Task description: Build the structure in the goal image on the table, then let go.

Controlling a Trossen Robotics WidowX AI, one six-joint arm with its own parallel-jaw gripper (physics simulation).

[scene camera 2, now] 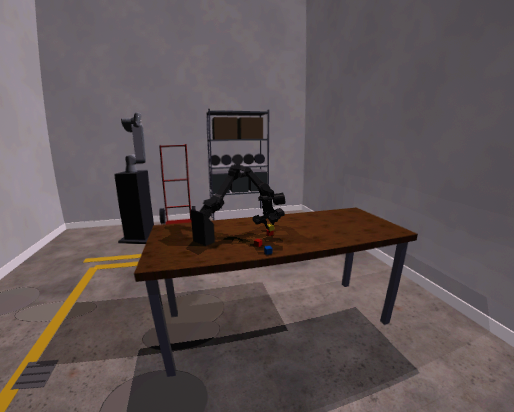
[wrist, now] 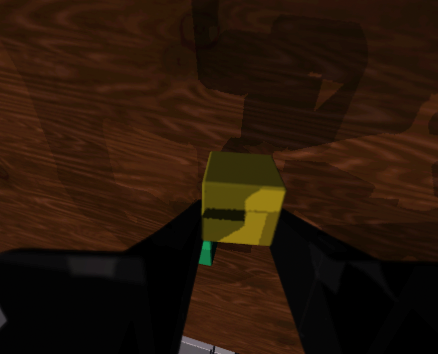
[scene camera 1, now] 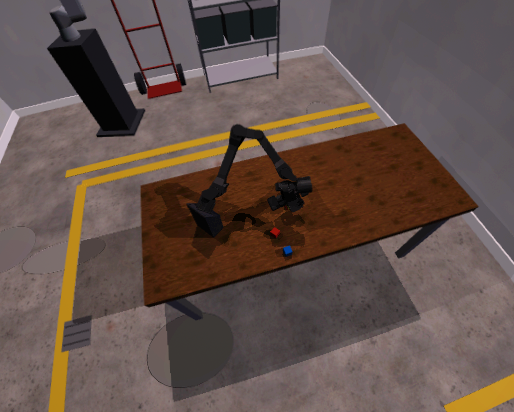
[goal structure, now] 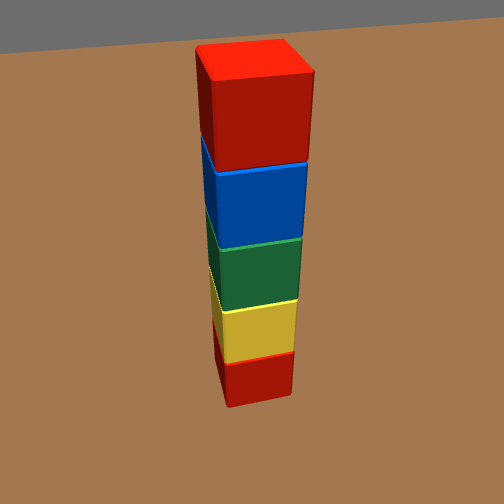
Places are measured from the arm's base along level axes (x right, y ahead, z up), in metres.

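Pixels of known places: gripper, fingertip midpoint: (scene camera 2: 269, 227) (wrist: 234, 208); arm's base, origin of the base link: (scene camera 2: 202, 216) (scene camera 1: 203, 208).
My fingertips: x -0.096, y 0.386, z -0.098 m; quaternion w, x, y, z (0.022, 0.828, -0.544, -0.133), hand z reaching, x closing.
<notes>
For each thing: its top centre in the pictures, then the offset to it from my fingertips. Level surfaces: height alone.
- yellow block, middle of its top: (wrist: 233, 222) (scene camera 2: 270, 224) dz +0.026, dx +0.014, dy +0.004 m
- table, its level: dz -0.050 m
- green block, middle of its top: (wrist: 192, 251) dz -0.017, dx -0.078, dy +0.003 m
- second red block, middle of its top: (scene camera 1: 275, 231) (scene camera 2: 258, 240) dz -0.017, dx +0.149, dy -0.068 m
- blue block, middle of its top: (scene camera 1: 287, 249) (scene camera 2: 268, 247) dz -0.017, dx +0.241, dy -0.013 m
My gripper (scene camera 2: 270, 225) (wrist: 234, 208) is shut on a yellow block (scene camera 2: 270, 227) (wrist: 242, 200), held above the table (scene camera 1: 370, 175) (scene camera 2: 345, 230). In scene camera 2 a red block (scene camera 2: 270, 233) shows just below the yellow one; whether they touch I cannot tell. This red block is hidden in the wrist view. A green block (wrist: 206, 254) shows partly in the wrist view, beside the left finger and beyond the yellow block. A second red block (scene camera 1: 275, 232) (scene camera 2: 258, 242) and a blue block (scene camera 1: 287, 250) (scene camera 2: 268, 250) lie apart nearer the front edge.
The arm's base (scene camera 1: 206, 220) (scene camera 2: 203, 227) stands on the left part of the table. Behind the table are a black pedestal (scene camera 1: 92, 80) (scene camera 2: 134, 205) with another arm, a red hand truck (scene camera 1: 164, 90) (scene camera 2: 175, 180) and a shelf rack (scene camera 1: 278, 50) (scene camera 2: 238, 113).
</notes>
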